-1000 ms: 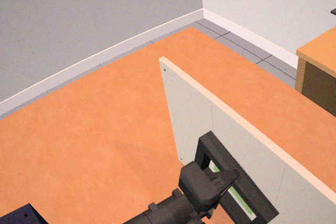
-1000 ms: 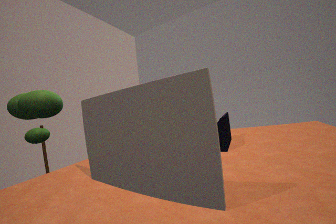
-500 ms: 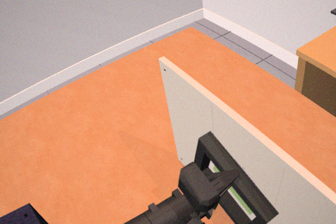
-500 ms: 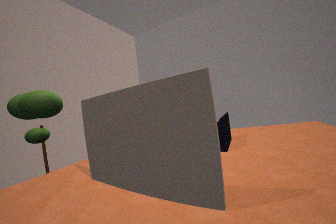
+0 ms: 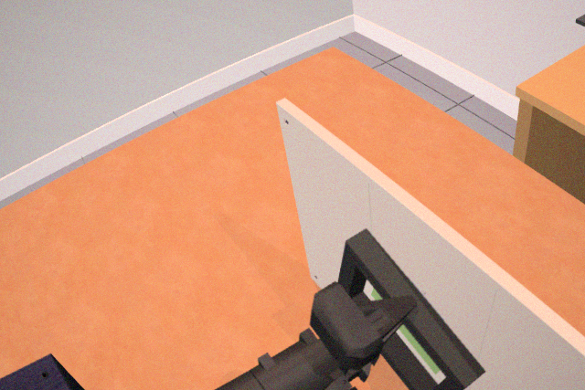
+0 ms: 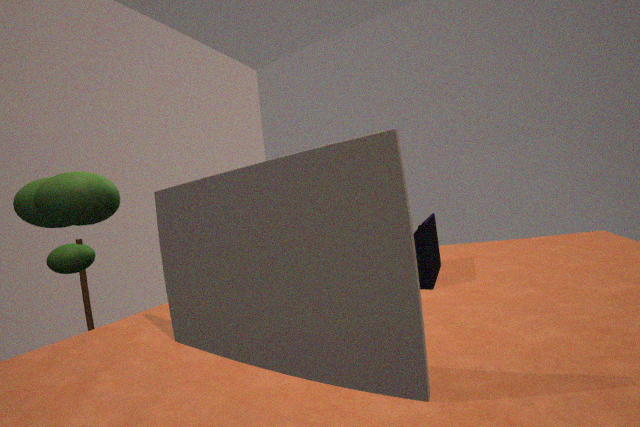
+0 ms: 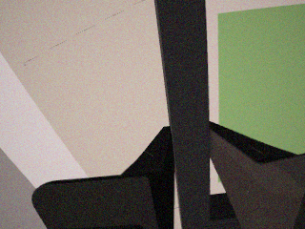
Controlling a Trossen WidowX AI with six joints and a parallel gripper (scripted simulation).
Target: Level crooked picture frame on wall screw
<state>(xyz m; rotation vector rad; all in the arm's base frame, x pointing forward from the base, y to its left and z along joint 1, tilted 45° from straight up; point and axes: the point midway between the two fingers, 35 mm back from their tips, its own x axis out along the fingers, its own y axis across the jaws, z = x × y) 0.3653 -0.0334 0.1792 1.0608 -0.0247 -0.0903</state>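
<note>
Right now the picture frame is 5 cm below my gripper tip, 1 cm to the left of it and 1 cm ahead of it. The rest, counted from my gripper tip: wall panel 6 cm below, 2 cm ahead.
</note>
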